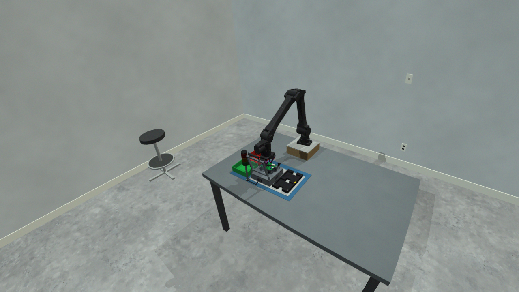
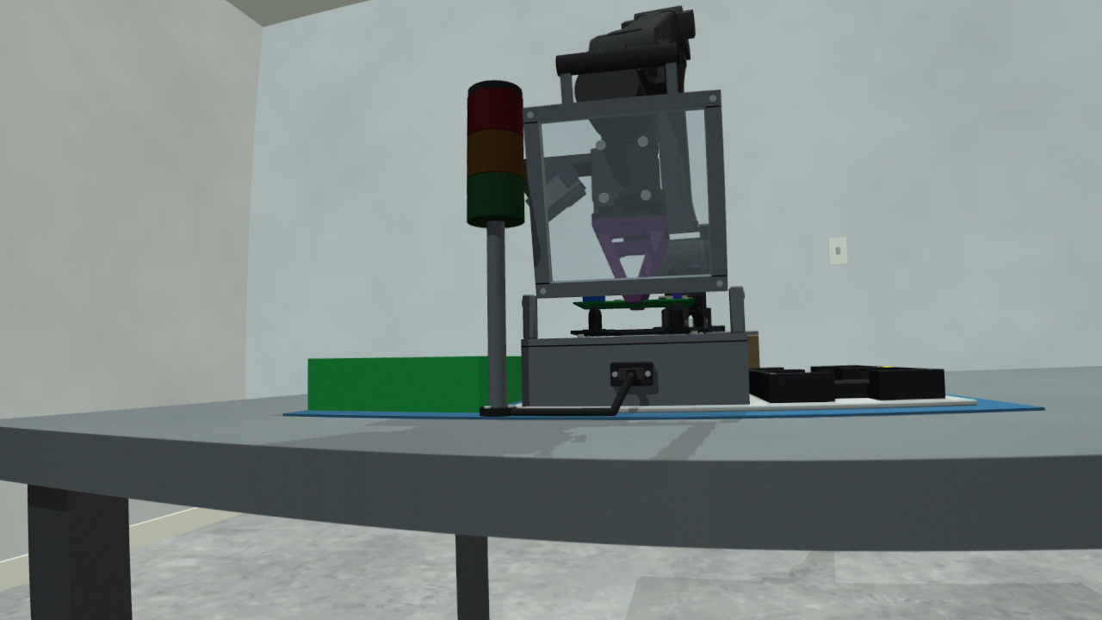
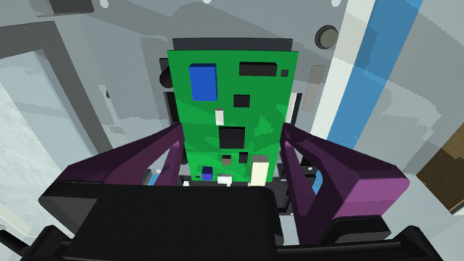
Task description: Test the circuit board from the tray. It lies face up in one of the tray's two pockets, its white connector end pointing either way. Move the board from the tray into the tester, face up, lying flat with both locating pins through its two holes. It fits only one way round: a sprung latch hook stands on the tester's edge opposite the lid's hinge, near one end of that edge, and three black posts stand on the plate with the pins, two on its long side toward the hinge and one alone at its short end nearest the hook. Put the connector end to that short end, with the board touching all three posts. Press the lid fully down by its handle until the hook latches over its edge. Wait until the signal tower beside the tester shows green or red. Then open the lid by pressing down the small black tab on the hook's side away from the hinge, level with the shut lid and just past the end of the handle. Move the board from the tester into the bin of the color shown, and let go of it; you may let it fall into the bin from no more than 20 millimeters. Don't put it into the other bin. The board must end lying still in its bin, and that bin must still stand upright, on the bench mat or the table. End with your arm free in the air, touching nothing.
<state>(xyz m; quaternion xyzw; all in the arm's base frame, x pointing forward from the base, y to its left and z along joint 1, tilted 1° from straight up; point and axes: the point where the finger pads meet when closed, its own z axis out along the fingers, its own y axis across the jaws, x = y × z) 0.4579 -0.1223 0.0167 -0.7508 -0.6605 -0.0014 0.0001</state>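
The green circuit board is right at my hand. From my hand the other things lie so: black tester plate: 3 cm below, 1 cm to the left, 1 cm ahead; then black latch hook: 7 cm to the left, 5 cm behind, 1 cm below; then clear lid: 12 cm ahead, 8 cm above, 1 cm to the right.
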